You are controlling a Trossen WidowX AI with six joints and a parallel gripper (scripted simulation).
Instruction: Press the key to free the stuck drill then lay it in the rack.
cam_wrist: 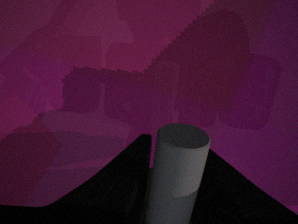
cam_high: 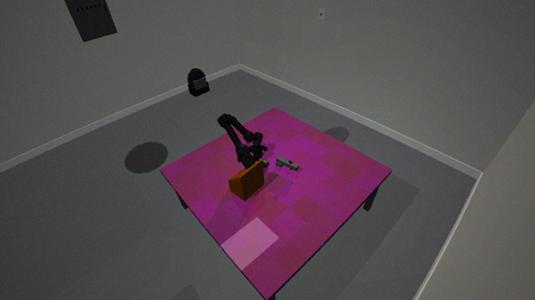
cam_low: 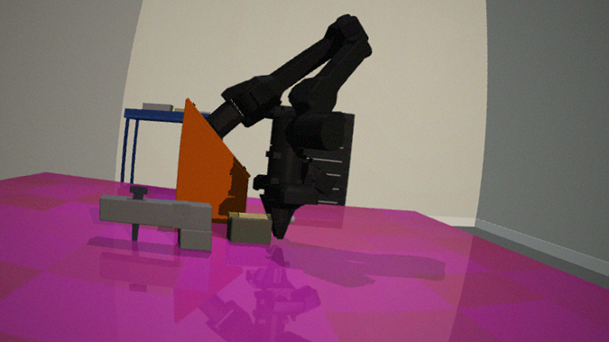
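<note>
My gripper tip is now 4 cm to the left of the drill and 3 cm below it. Also, from my gripper tip: dark key: 10 cm ahead, 24 cm to the right, 4 cm above; rack: 1 cm ahead, 5 cm to the right, 1 cm above; grey housing: 10 cm ahead, 21 cm to the right, 3 cm above.
</note>
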